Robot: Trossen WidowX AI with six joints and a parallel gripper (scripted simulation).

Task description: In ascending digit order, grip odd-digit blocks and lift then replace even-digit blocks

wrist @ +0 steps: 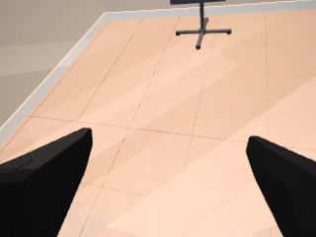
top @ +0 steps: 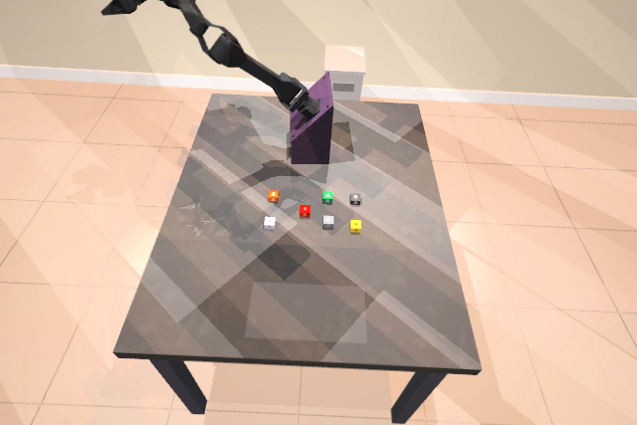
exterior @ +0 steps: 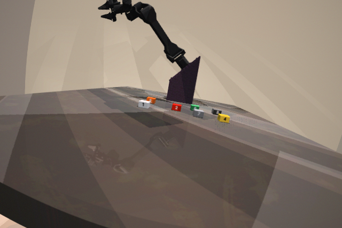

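The white block marked 1 is 49 cm to the left of my gripper tip, 46 cm below it and 39 cm ahead of it. Round my gripper tip: red block marked 2: 60 cm to the left, 46 cm below, 33 cm ahead; green block: 67 cm to the left, 46 cm below, 27 cm ahead; orange block: 49 cm to the left, 46 cm below, 28 cm ahead.
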